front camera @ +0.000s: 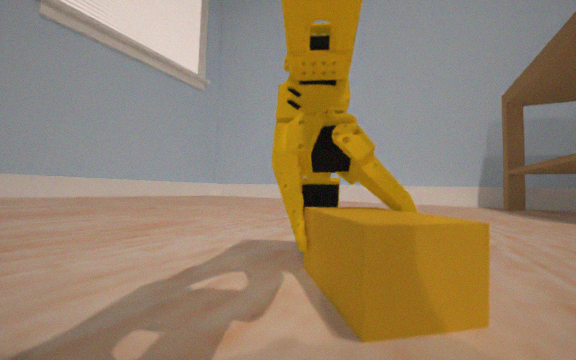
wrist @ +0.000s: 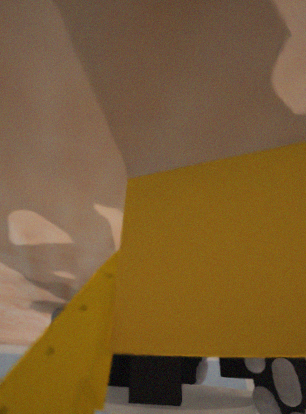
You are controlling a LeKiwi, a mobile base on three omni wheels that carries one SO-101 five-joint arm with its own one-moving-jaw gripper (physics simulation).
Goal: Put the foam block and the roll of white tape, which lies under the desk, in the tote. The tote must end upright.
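Seen in the pictures: end effector, tool point: (front camera: pixel 307 244) (wrist: pixel 137 260); arm's base, origin of the base link: (wrist: pixel 163 409).
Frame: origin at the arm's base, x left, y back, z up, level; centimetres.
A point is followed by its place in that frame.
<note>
The foam block (front camera: pixel 400 270) @(y -14.2, x -4.9, z -6.3 cm) (wrist: pixel 210 260) @(y -23.2, x -4.0, z -6.2 cm) is a large yellow box resting on the floor, right of centre in the front view and filling the right of the wrist view. My gripper (front camera: pixel 358 231) is shut on the foam block near its far end. The fixed jaw (front camera: pixel 291 200) @(y -21.9, x -0.8, z -4.0 cm) (wrist: pixel 75 330) @(y -23.3, x -1.3, z -4.8 cm) lies against the block's left side. The moving jaw (front camera: pixel 387 185) @(y -21.3, x -7.5, z -2.7 cm) reaches down to its right side, with its tip hidden behind the block; it does not show in the wrist view. The roll of white tape and the tote do not show in either view.
A brown wooden piece of furniture (front camera: pixel 513 155) @(y -88.7, x -85.4, z 11.5 cm) with a leg and a crossbar stands at the right in the front view. Blue walls with a white skirting board (front camera: pixel 100 186) @(y -120.6, x 88.8, z -4.0 cm) stand behind. A robot wheel (wrist: pixel 286 382) @(y -4.8, x -10.2, z -2.8 cm) shows at the bottom right of the wrist view.
</note>
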